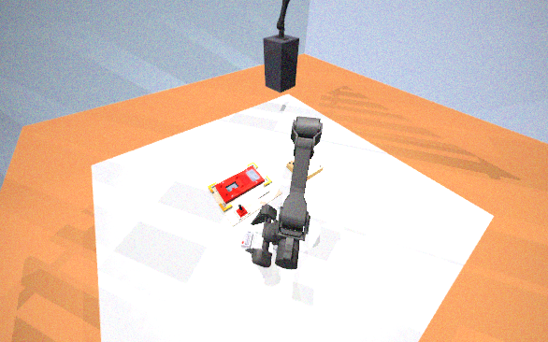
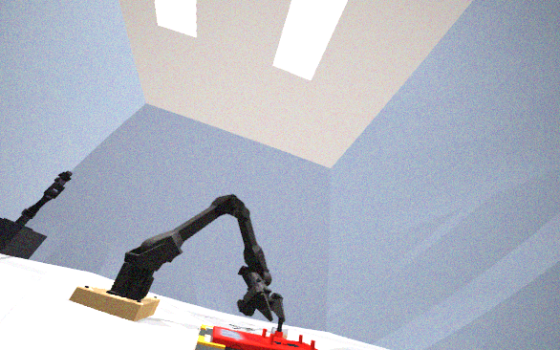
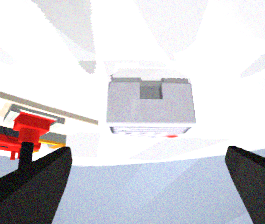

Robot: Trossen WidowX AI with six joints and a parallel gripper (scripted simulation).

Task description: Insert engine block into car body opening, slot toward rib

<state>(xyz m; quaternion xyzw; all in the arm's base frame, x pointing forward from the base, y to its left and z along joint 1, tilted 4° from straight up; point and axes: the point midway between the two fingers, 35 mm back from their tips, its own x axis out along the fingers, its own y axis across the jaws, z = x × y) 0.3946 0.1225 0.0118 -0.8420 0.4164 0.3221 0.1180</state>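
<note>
Now: gripper tip 3 cm above the engine block.
</note>
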